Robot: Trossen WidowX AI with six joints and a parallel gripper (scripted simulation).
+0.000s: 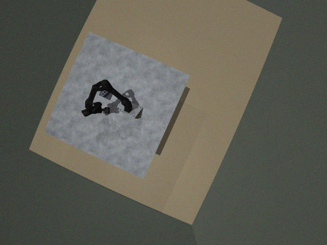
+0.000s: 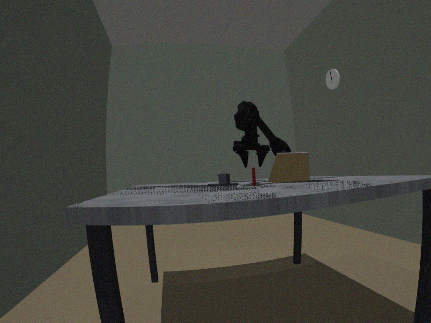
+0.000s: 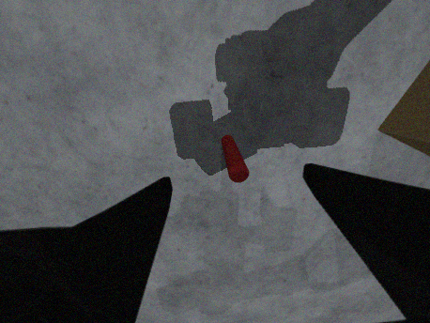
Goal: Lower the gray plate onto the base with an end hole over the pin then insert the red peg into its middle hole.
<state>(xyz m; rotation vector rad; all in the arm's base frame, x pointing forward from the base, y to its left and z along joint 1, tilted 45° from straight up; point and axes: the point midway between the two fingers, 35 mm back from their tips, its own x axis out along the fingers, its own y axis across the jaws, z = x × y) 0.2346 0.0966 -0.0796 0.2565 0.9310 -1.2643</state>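
My gripper tip is 4 cm above the red peg. The rest, counted from my gripper tip: gray plate (10 cm ahead, 19 cm to the right, 4 cm below); dark base (11 cm ahead, 18 cm to the right, 7 cm below).
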